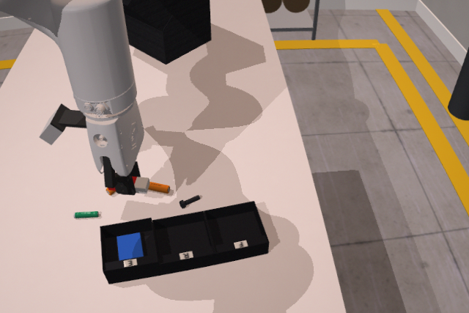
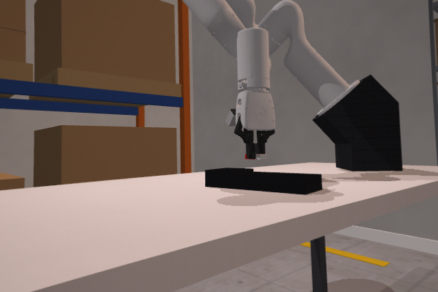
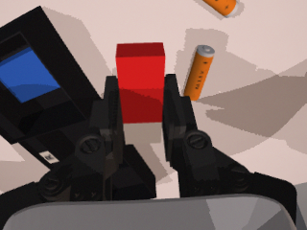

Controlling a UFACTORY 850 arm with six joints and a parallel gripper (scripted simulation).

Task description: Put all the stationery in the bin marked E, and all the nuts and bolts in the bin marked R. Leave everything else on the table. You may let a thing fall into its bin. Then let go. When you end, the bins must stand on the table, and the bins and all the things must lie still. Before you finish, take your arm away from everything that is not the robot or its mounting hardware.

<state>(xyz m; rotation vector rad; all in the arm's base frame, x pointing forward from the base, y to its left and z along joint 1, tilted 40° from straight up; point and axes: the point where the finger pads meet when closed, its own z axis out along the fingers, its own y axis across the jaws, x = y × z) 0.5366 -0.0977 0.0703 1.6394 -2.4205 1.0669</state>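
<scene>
The blue block lies 90 mm ahead of my hand, 30 mm to the right of it and 70 mm below it. The rest, counted from my hand: green battery 10 mm behind, 90 mm to the right, 80 mm below; then eraser 10 mm to the left, 20 mm below; then orange marker 30 mm behind, 50 mm to the left, 80 mm below.
</scene>
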